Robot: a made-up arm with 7 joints. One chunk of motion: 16 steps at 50 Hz.
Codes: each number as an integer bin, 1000 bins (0 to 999) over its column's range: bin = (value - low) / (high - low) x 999, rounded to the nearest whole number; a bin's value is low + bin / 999 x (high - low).
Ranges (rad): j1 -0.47..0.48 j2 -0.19..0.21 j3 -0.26..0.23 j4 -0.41..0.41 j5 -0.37..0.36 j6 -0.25..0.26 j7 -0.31..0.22
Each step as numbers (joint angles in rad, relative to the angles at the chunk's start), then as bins.
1 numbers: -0.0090 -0.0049 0.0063 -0.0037 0.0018 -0.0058 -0.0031
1 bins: 485 462 543 495 509 478 578
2 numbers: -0.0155 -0.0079 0.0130 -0.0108 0.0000 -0.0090 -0.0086
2 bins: 478 455 557 486 506 472 568
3 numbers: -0.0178 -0.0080 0.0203 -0.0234 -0.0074 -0.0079 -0.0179
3 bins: 476 455 571 471 496 474 551
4 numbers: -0.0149 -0.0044 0.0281 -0.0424 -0.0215 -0.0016 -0.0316
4 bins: 479 464 587 448 477 487 525
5 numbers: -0.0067 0.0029 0.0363 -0.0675 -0.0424 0.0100 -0.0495
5 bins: 487 482 604 417 448 509 491
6 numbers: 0.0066 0.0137 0.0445 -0.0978 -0.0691 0.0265 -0.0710
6 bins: 501 509 621 380 412 542 450
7 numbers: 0.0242 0.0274 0.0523 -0.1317 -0.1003 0.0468 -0.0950
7 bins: 520 543 637 339 369 581 405
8 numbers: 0.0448 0.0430 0.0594 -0.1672 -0.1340 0.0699 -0.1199
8 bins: 541 582 651 296 323 627 358
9 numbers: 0.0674 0.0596 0.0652 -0.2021 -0.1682 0.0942 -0.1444
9 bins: 565 623 663 253 276 674 312
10 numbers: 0.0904 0.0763 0.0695 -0.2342 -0.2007 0.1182 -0.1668
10 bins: 589 665 672 214 232 721 270
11 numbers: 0.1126 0.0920 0.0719 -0.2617 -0.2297 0.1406 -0.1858
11 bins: 613 704 677 181 192 765 234
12 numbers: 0.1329 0.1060 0.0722 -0.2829 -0.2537 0.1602 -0.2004
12 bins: 634 739 677 155 159 804 207
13 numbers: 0.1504 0.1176 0.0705 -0.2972 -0.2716 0.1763 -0.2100
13 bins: 652 768 674 137 135 835 188
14 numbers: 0.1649 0.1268 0.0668 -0.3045 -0.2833 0.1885 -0.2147
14 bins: 668 791 666 129 119 859 180
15 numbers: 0.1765 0.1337 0.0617 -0.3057 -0.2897 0.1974 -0.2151
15 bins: 680 808 656 127 110 876 179
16 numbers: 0.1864 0.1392 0.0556 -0.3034 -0.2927 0.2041 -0.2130
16 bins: 690 822 643 130 106 890 183
